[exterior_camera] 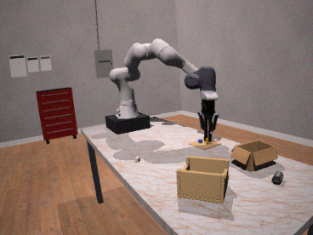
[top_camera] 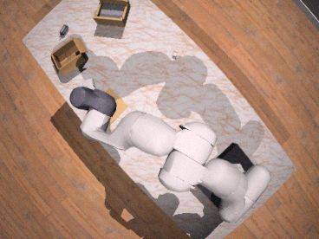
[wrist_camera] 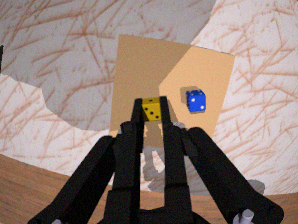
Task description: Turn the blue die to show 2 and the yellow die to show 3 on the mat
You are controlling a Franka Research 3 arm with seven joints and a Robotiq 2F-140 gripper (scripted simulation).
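The tan mat lies 50 mm below my hand, 20 mm behind it and 10 mm to the right of it. Round my hand: yellow die (20 mm below); then cardboard box (350 mm ahead, 20 mm to the right, 10 mm below); then blue die (50 mm behind, 40 mm below, 20 mm to the right).
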